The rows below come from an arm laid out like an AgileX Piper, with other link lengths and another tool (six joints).
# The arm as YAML. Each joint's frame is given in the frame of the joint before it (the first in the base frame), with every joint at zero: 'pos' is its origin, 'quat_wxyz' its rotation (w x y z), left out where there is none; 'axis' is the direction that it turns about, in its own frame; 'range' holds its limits. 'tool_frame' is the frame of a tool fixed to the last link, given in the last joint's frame.
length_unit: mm
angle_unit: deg
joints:
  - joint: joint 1
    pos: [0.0, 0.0, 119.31]
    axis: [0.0, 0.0, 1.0]
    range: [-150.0, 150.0]
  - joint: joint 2
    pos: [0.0, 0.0, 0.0]
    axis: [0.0, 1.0, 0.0]
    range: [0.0, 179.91]
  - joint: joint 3
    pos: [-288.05, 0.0, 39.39]
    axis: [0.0, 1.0, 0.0]
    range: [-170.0, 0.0]
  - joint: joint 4
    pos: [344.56, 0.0, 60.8]
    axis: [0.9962, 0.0, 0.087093]
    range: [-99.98, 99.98]
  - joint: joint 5
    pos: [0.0, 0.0, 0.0]
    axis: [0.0, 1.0, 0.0]
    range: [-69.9, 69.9]
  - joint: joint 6
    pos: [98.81, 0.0, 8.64]
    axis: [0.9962, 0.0, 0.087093]
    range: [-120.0, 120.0]
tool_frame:
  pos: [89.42, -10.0, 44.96]
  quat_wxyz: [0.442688, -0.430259, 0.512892, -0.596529]
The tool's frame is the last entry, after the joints.
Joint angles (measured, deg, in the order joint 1, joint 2, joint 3, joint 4, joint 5, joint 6), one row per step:
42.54 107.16 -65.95 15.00 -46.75 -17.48
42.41 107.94 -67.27 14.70 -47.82 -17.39
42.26 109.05 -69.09 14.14 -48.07 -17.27
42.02 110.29 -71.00 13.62 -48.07 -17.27
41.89 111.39 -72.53 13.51 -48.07 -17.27
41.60 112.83 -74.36 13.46 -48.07 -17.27
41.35 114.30 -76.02 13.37 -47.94 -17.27
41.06 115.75 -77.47 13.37 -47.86 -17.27
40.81 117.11 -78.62 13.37 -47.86 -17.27
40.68 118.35 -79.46 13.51 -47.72 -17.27
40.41 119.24 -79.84 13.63 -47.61 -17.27
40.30 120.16 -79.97 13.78 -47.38 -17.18
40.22 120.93 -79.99 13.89 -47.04 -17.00
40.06 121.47 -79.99 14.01 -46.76 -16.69
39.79 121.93 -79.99 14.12 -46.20 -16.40
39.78 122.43 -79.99 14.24 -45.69 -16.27
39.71 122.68 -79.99 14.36 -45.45 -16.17
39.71 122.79 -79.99 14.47 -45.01 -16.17
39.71 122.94 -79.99 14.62 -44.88 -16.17
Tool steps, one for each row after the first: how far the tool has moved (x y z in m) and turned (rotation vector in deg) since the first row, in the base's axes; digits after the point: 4 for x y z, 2 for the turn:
0.0031 0.0014 0.0063 0.84 -1.39 -0.16
0.0077 0.0053 0.0108 1.22 -2.36 -0.01
0.0134 0.0090 0.0138 1.35 -3.14 0.05
0.0182 0.0119 0.0148 1.57 -3.53 -0.02
0.0253 0.0141 0.0145 1.79 -3.85 -0.28
0.0319 0.0168 0.0118 1.79 -3.94 -0.46
0.0386 0.0184 0.0076 1.73 -3.88 -0.73
0.0444 0.0197 0.0020 1.58 -3.72 -0.98
0.0491 0.0213 -0.0056 1.33 -3.23 -1.16
0.0534 0.0205 -0.0129 1.00 -2.70 -1.47
0.0564 0.0209 -0.0232 0.52 -1.79 -1.60
0.0587 0.0213 -0.0330 0.07 -0.79 -1.64
0.0611 0.0204 -0.0402 -0.10 0.07 -1.77
0.0643 0.0186 -0.0474 -0.38 1.08 -1.95
0.0656 0.0193 -0.0549 -0.79 2.01 -1.92
0.0667 0.0188 -0.0586 -0.92 2.51 -2.00
0.0673 0.0191 -0.0614 -1.15 3.02 -1.98
0.0677 0.0191 -0.0636 -1.23 3.32 -2.04

